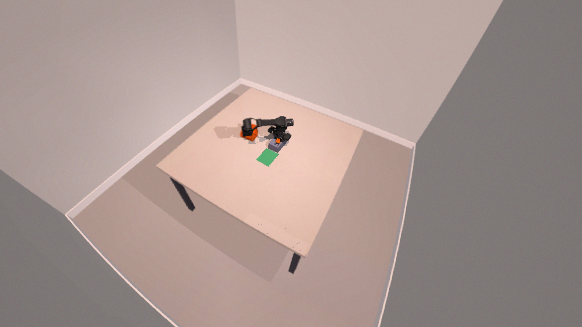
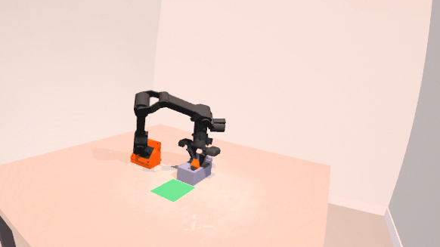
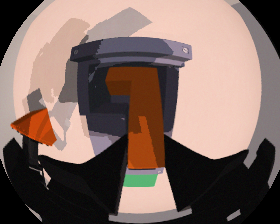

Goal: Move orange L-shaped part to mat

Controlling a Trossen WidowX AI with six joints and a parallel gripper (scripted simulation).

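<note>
The green mat is 3 cm behind my gripper tip, 14 cm to the right of it and 8 cm below it. From my gripper tip the other things lie so: orange L-shaped part: 1 cm behind, 3 cm to the left, 3 cm below.
</note>
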